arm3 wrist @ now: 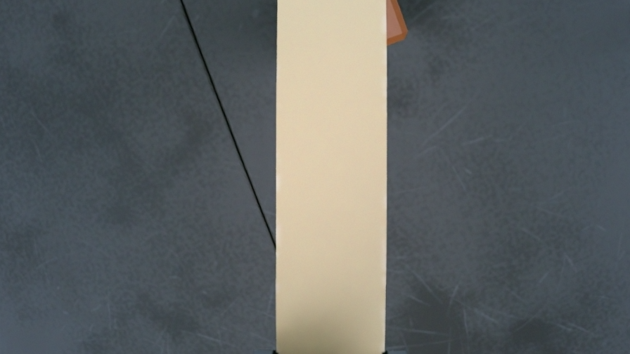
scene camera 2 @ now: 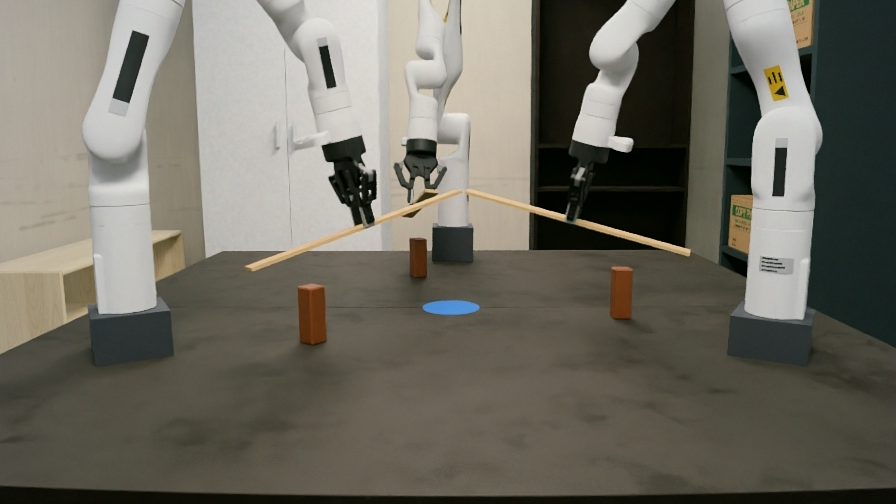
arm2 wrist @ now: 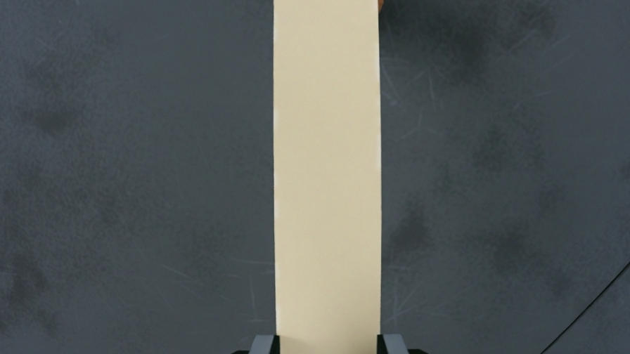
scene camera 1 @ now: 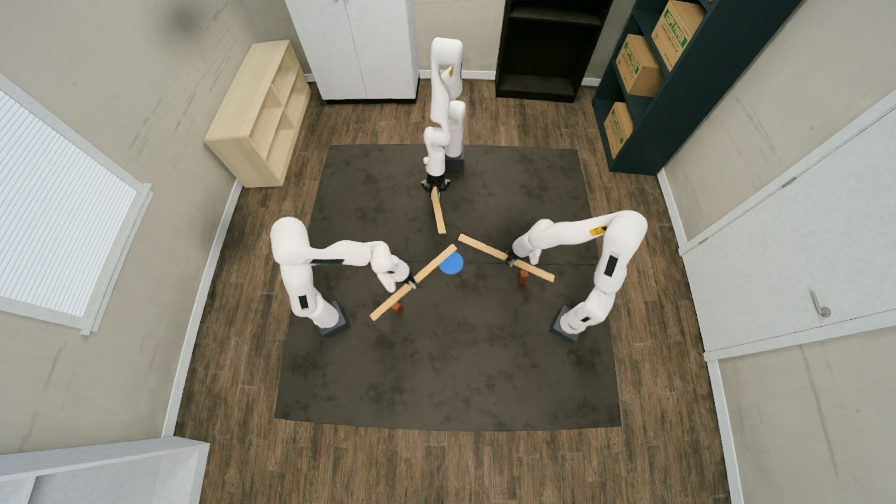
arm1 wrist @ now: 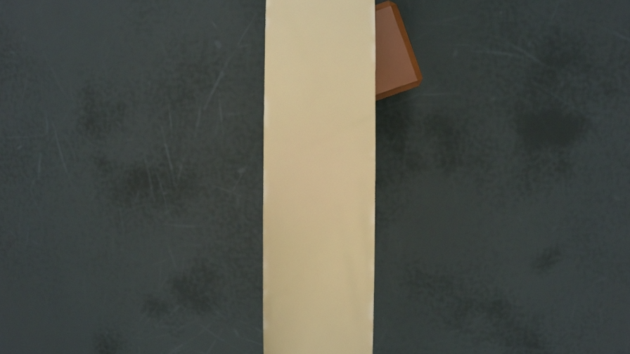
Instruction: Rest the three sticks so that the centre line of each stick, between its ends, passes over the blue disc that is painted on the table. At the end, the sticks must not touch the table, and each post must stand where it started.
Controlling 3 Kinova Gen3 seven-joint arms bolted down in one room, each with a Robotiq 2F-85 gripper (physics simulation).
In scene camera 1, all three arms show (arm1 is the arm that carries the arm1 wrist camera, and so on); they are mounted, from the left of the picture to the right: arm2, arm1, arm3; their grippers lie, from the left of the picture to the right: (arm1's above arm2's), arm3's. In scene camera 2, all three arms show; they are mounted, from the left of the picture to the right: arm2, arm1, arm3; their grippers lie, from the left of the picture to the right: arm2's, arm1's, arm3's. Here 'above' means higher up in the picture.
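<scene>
Arm1's gripper (scene camera 1: 435,189) (scene camera 2: 421,195) is shut on a pale stick (arm1 wrist: 320,175) (scene camera 1: 439,219) (scene camera 2: 423,203). Arm2's gripper (arm2 wrist: 328,346) (scene camera 1: 411,283) (scene camera 2: 365,221) is shut on a second stick (arm2 wrist: 327,175) (scene camera 1: 431,265) (scene camera 2: 300,248). Arm3's gripper (scene camera 1: 510,258) (scene camera 2: 571,218) is shut on a third stick (arm3 wrist: 331,175) (scene camera 1: 482,246) (scene camera 2: 632,236). All three are held in the air, tilted, inner ends higher and close together above the blue disc (scene camera 1: 451,264) (scene camera 2: 451,307). Red-brown posts (scene camera 2: 312,314) (scene camera 2: 417,257) (scene camera 2: 621,292) stand upright below; the rear one is mostly hidden in scene camera 1.
The dark table (scene camera 1: 451,376) (scene camera 2: 451,407) carries the three arm bases (scene camera 2: 130,332) (scene camera 2: 452,244) (scene camera 2: 770,335) around the disc. Part of a post shows beside the stick in the arm1 wrist view (arm1 wrist: 397,55) and in the arm3 wrist view (arm3 wrist: 395,25). Shelves and a cabinet stand behind.
</scene>
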